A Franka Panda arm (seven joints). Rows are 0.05 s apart.
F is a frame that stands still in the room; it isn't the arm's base.
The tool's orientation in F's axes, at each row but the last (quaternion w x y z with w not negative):
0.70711, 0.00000, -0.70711, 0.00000
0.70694, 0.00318, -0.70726, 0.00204
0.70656, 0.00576, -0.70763, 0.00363
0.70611, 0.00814, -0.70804, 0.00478
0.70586, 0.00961, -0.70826, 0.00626
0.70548, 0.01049, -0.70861, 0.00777
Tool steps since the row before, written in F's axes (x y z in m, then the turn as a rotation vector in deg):
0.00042, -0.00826, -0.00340, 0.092, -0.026, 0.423
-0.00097, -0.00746, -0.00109, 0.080, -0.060, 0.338
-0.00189, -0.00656, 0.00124, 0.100, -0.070, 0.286
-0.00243, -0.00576, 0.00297, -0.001, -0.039, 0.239
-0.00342, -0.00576, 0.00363, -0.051, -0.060, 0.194
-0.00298, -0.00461, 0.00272, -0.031, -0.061, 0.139
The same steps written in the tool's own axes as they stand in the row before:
-0.00340, -0.00826, -0.00042, 0.423, -0.026, -0.092
-0.00108, -0.00745, 0.00103, 0.338, -0.060, -0.080
0.00126, -0.00653, 0.00198, 0.286, -0.070, -0.100
0.00300, -0.00570, 0.00253, 0.239, -0.038, 0.001
0.00367, -0.00566, 0.00354, 0.194, -0.058, 0.052
0.00275, -0.00452, 0.00309, 0.139, -0.060, 0.032

